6 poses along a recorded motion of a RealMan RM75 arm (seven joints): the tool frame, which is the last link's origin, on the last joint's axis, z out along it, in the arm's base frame.
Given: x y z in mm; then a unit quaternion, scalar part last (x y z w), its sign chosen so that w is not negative.
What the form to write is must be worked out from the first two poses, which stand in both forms.
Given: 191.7 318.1 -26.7 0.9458 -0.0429 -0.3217 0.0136
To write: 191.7 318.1 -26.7 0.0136 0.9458 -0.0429 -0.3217
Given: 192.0 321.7 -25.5 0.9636 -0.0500 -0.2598 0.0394
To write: 192.0 321.7 -25.5 0.0394 0.9636 -0.0500 -0.2598
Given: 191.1 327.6 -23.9 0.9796 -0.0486 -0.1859 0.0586
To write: 191.1 327.6 -23.9 0.0586 0.9796 -0.0486 -0.1859
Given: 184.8 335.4 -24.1 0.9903 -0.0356 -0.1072 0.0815
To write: 184.8 335.4 -24.1 0.0815 0.9903 -0.0356 -0.1072
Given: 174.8 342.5 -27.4 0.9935 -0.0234 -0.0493 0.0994
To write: 174.8 342.5 -27.4 0.0994 0.9935 -0.0234 -0.0493
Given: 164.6 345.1 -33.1 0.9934 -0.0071 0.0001 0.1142
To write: 164.6 345.1 -33.1 0.1142 0.9934 -0.0071 0.0001
